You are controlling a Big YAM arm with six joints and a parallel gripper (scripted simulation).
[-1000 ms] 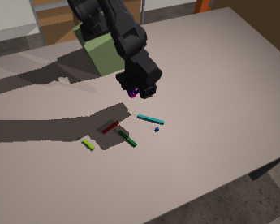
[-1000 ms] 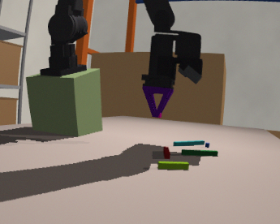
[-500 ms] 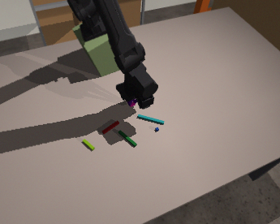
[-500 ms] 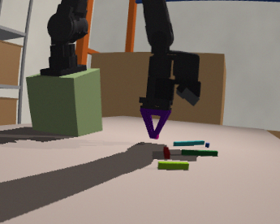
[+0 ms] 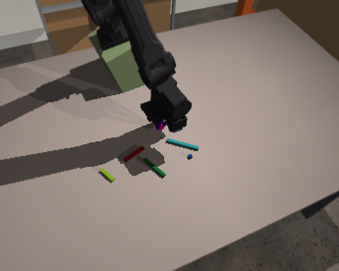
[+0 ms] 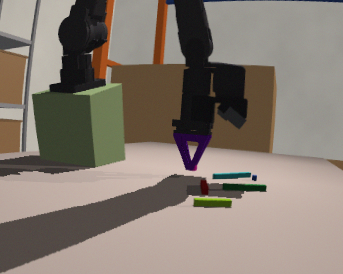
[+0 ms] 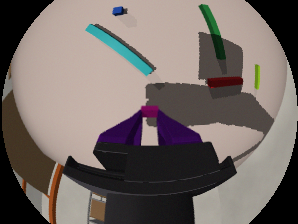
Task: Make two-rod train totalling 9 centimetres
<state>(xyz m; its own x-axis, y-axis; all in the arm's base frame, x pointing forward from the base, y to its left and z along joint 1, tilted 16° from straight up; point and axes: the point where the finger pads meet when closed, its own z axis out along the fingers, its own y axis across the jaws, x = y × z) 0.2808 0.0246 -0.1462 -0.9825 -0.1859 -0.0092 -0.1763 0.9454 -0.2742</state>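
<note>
The magenta rod lies 10 mm ahead of my hand. Round my hand: red rod 70 mm ahead, 100 mm to the right, 20 mm below; turquoise rod 80 mm ahead, 50 mm to the left, 20 mm below; blue rod 120 mm ahead, 60 mm to the left, 20 mm below.
</note>
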